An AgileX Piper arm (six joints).
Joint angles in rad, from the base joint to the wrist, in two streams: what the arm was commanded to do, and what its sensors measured. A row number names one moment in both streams.
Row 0, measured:
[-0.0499, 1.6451, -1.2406, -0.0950, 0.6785, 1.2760]
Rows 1 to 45, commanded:
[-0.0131, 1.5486, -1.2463, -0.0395, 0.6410, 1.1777]
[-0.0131, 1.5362, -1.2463, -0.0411, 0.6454, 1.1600]
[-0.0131, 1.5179, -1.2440, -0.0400, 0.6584, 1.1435]
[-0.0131, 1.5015, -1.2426, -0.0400, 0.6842, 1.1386]
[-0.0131, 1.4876, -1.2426, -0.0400, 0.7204, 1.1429]
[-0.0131, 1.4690, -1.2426, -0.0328, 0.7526, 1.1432]
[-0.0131, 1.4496, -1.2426, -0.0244, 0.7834, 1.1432]
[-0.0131, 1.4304, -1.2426, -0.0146, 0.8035, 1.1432]
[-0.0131, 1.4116, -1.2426, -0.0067, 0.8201, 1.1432]
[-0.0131, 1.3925, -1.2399, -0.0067, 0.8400, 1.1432]
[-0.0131, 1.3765, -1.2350, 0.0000, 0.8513, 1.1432]
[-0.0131, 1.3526, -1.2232, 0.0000, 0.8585, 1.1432]
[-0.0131, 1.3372, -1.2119, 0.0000, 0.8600, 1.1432]
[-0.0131, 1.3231, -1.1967, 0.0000, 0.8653, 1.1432]
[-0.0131, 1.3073, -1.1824, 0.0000, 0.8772, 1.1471]
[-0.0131, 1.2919, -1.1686, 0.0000, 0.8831, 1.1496]
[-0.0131, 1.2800, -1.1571, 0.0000, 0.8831, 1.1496]
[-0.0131, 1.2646, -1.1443, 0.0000, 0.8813, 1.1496]
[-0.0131, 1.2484, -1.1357, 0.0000, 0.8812, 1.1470]
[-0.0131, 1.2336, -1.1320, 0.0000, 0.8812, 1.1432]
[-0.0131, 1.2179, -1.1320, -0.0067, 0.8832, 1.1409]
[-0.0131, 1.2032, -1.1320, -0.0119, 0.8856, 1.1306]
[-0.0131, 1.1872, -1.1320, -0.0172, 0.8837, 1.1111]
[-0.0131, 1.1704, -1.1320, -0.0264, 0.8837, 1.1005]
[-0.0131, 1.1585, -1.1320, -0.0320, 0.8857, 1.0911]
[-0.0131, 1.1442, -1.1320, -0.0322, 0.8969, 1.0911]
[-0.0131, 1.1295, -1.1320, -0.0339, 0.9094, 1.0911]
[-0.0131, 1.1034, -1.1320, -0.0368, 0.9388, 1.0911]
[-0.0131, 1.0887, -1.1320, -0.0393, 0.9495, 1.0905]
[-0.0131, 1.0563, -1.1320, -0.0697, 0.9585, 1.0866]
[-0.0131, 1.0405, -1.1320, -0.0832, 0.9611, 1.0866]
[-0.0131, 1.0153, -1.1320, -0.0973, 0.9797, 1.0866]
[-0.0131, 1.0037, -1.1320, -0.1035, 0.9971, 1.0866]
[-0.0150, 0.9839, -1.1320, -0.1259, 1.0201, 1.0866]
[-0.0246, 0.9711, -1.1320, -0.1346, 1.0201, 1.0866]
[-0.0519, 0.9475, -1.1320, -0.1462, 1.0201, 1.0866]
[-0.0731, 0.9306, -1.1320, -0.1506, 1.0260, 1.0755]
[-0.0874, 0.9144, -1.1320, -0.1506, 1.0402, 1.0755]
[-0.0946, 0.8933, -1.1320, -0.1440, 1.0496, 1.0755]
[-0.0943, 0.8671, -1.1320, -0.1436, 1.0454, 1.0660]
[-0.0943, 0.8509, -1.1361, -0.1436, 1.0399, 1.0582]
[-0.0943, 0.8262, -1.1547, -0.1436, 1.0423, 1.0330]
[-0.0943, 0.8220, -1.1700, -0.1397, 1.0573, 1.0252]
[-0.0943, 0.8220, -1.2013, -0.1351, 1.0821, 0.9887]
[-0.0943, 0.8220, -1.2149, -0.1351, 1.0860, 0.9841]
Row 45, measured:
[-0.0908, 0.8354, -1.1603, -0.1366, 1.0678, 1.0414]
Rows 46 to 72, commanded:
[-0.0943, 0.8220, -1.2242, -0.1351, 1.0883, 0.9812]
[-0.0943, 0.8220, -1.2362, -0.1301, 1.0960, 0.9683]
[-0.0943, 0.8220, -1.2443, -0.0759, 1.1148, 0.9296]
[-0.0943, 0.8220, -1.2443, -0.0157, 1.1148, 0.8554]
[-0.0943, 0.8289, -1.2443, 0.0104, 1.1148, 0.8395]
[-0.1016, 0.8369, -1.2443, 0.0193, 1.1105, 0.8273]
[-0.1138, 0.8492, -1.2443, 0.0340, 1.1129, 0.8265]
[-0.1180, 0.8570, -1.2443, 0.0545, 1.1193, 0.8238]
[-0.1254, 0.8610, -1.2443, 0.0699, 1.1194, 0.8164]
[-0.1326, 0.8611, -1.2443, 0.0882, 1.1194, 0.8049]
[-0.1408, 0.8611, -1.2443, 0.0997, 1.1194, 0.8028]
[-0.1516, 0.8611, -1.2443, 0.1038, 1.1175, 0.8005]
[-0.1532, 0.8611, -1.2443, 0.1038, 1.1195, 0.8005]
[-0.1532, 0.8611, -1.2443, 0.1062, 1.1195, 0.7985]
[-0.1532, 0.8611, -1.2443, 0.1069, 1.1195, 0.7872]
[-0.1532, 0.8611, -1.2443, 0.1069, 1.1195, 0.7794]
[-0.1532, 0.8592, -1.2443, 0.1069, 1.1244, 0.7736]
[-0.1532, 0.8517, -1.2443, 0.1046, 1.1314, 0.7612]
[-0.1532, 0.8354, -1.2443, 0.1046, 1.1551, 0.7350]
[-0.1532, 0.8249, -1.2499, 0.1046, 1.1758, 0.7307]
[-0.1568, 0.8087, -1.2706, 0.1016, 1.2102, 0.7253]
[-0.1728, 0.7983, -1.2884, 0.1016, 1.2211, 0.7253]
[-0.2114, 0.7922, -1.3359, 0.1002, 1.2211, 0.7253]
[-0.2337, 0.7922, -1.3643, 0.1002, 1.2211, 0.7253]
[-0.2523, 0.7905, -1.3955, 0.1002, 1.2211, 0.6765]
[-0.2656, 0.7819, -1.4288, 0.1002, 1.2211, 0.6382]
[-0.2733, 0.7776, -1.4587, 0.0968, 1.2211, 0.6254]
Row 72, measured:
[-0.2227, 0.8004, -1.3525, 0.0926, 1.2354, 0.7232]
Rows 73 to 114, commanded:
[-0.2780, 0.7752, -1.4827, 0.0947, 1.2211, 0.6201]
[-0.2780, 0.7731, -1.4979, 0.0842, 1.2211, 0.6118]
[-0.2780, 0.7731, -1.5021, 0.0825, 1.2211, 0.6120]
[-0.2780, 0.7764, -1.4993, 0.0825, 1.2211, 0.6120]
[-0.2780, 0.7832, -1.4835, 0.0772, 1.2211, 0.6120]
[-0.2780, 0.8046, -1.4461, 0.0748, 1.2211, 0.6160]
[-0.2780, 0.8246, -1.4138, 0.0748, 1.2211, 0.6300]
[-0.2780, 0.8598, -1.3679, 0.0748, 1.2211, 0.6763]
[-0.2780, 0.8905, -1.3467, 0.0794, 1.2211, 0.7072]
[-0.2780, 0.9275, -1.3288, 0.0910, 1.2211, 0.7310]
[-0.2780, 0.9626, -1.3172, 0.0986, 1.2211, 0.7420]
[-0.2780, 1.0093, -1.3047, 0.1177, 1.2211, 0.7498]
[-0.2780, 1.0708, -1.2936, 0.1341, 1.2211, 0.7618]
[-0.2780, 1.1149, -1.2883, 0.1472, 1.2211, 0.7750]
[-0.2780, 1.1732, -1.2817, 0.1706, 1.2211, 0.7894]
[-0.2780, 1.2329, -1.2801, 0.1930, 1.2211, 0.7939]
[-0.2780, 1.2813, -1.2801, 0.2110, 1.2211, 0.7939]
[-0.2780, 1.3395, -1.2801, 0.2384, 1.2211, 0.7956]
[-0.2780, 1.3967, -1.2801, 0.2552, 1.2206, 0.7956]
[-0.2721, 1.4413, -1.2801, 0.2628, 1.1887, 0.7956]
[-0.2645, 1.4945, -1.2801, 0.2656, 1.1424, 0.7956]
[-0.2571, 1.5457, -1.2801, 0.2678, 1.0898, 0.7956]
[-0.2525, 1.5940, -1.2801, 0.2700, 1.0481, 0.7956]
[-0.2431, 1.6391, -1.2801, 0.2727, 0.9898, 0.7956]
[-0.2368, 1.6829, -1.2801, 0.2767, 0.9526, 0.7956]
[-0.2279, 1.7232, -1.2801, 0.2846, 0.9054, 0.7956]
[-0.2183, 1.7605, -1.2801, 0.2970, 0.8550, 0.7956]
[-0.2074, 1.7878, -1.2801, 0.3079, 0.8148, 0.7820]
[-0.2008, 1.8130, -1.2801, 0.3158, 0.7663, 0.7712]
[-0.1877, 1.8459, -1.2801, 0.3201, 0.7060, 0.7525]
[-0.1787, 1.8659, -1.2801, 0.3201, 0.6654, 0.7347]
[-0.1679, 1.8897, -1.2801, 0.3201, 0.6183, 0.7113]
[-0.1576, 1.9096, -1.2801, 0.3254, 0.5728, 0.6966]
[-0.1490, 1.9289, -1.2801, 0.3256, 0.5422, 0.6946]
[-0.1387, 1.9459, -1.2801, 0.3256, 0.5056, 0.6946]
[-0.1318, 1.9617, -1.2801, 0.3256, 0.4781, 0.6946]
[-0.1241, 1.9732, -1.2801, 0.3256, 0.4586, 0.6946]
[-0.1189, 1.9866, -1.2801, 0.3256, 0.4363, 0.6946]
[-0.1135, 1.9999, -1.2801, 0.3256, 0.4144, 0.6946]
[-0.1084, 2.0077, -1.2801, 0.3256, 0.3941, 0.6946]
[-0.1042, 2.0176, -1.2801, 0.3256, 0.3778, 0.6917]
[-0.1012, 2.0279, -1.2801, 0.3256, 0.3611, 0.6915]
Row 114, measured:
[-0.1270, 1.9956, -1.2825, 0.3064, 0.4255, 0.7068]
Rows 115 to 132, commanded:
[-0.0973, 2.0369, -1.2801, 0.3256, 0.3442, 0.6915]
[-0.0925, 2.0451, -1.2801, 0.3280, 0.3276, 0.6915]
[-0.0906, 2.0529, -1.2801, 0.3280, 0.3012, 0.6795]
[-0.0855, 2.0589, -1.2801, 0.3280, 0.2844, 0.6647]
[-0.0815, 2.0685, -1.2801, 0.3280, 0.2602, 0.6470]
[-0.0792, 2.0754, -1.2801, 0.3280, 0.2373, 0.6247]
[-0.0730, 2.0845, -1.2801, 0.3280, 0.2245, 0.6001]
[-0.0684, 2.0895, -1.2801, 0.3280, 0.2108, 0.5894]
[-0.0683, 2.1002, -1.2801, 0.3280, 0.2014, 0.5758]
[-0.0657, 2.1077, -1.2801, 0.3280, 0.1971, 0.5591]
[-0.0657, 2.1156, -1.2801, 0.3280, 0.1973, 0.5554]
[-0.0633, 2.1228, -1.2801, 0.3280, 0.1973, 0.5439]
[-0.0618, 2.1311, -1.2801, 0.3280, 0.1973, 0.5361]
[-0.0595, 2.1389, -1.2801, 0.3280, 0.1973, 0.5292]
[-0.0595, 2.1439, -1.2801, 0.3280, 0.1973, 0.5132]
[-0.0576, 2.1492, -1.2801, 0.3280, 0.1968, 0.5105]
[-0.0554, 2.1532, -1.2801, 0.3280, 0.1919, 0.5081]
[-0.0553, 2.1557, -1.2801, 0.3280, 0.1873, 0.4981]
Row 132, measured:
[-0.0649, 2.1437, -1.2825, 0.3252, 0.1957, 0.5380]
